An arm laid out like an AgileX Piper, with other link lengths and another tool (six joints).
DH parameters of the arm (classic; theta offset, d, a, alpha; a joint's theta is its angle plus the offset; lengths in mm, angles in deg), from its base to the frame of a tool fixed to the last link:
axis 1: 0 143.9 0 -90
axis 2: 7.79 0 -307.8 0
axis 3: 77.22 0 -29.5 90
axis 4: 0 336 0 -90
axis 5: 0 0 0 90
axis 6: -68 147.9 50.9 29.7
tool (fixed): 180 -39 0 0
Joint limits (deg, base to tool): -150..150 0..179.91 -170..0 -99.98..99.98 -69.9..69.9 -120..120
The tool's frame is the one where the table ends.
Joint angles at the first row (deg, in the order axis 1, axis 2, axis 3, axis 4, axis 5, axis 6):
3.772 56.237 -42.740 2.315 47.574 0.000
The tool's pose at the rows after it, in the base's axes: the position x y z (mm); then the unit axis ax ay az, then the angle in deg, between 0 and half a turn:
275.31 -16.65 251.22 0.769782 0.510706 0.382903 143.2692
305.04 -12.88 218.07 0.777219 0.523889 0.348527 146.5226
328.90 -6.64 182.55 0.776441 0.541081 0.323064 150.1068
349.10 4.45 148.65 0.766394 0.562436 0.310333 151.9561
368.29 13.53 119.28 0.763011 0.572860 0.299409 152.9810
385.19 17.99 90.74 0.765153 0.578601 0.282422 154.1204
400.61 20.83 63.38 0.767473 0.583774 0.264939 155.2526
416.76 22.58 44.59 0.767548 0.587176 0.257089 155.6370
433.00 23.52 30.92 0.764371 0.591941 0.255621 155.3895
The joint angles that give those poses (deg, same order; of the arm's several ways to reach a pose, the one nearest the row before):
3.772 67.124 -45.005 3.177 43.375 -0.995
3.773 76.889 -47.655 4.794 41.463 -2.582
4.165 85.664 -49.993 7.351 39.665 -5.670
5.782 93.228 -52.002 8.197 36.587 -7.571
6.933 100.203 -54.893 8.437 34.183 -7.951
7.298 106.965 -58.349 8.548 33.173 -8.014
7.434 113.363 -62.152 8.549 32.921 -8.074
7.442 118.319 -66.111 8.293 32.921 -8.073
7.442 122.294 -69.903 7.589 32.803 -8.073

